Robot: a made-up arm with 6 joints. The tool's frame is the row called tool.
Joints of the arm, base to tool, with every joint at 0 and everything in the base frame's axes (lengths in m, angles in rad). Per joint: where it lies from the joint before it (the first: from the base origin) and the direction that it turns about. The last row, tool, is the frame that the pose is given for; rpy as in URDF.
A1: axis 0 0 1 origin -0.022 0.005 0.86
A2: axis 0 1 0 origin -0.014 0.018 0.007
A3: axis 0 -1 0 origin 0.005 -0.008 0.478
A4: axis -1 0 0 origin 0.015 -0.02 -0.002
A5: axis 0 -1 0 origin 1.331 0.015 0.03
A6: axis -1 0 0 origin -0.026 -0.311 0.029
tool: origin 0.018 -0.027 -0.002 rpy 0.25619 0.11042 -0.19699
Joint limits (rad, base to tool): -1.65..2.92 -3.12..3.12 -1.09..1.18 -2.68..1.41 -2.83..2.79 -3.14..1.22
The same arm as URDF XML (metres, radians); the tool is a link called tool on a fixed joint. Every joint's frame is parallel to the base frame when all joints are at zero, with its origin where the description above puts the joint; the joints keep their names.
<robot name="arm">
  <joint name="tool_fixed" type="fixed">
    <parent link="link6"/>
    <child link="tool"/>
    <origin xyz="0.0180 -0.0270 -0.0020" rpy="0.2562 0.1104 -0.1970"/>
  </joint>
  <joint name="A6" type="revolute">
    <parent link="link5"/>
    <child link="link6"/>
    <origin xyz="-0.0260 -0.3110 0.0290" rpy="0.0000 0.0000 0.0000"/>
    <axis xyz="-1 0 0"/>
    <limit lower="-3.1400" upper="1.2200"/>
  </joint>
  <joint name="A5" type="revolute">
    <parent link="link4"/>
    <child link="link5"/>
    <origin xyz="1.3310 0.0150 0.0300" rpy="0.0000 0.0000 0.0000"/>
    <axis xyz="0 -1 0"/>
    <limit lower="-2.8300" upper="2.7900"/>
  </joint>
  <joint name="A4" type="revolute">
    <parent link="link3"/>
    <child link="link4"/>
    <origin xyz="0.0150 -0.0200 -0.0020" rpy="0.0000 0.0000 0.0000"/>
    <axis xyz="-1 0 0"/>
    <limit lower="-2.6800" upper="1.4100"/>
  </joint>
  <joint name="A3" type="revolute">
    <parent link="link2"/>
    <child link="link3"/>
    <origin xyz="0.0050 -0.0080 0.4780" rpy="0.0000 0.0000 0.0000"/>
    <axis xyz="0 -1 0"/>
    <limit lower="-1.0900" upper="1.1800"/>
  </joint>
  <joint name="A2" type="revolute">
    <parent link="link1"/>
    <child link="link2"/>
    <origin xyz="-0.0140 0.0180 0.0070" rpy="0.0000 0.0000 0.0000"/>
    <axis xyz="0 1 0"/>
    <limit lower="-3.1200" upper="3.1200"/>
  </joint>
  <joint name="A1" type="revolute">
    <parent link="base_link"/>
    <child link="link1"/>
    <origin xyz="-0.0220 0.0050 0.8600" rpy="0.0000 0.0000 0.0000"/>
    <axis xyz="0 0 1"/>
    <limit lower="-1.6500" upper="2.9200"/>
  </joint>
  <link name="base_link"/>
  <link name="link1"/>
  <link name="link2"/>
  <link name="link3"/>
  <link name="link4"/>
  <link name="link5"/>
  <link name="link6"/>
  <link name="tool"/>
</robot>

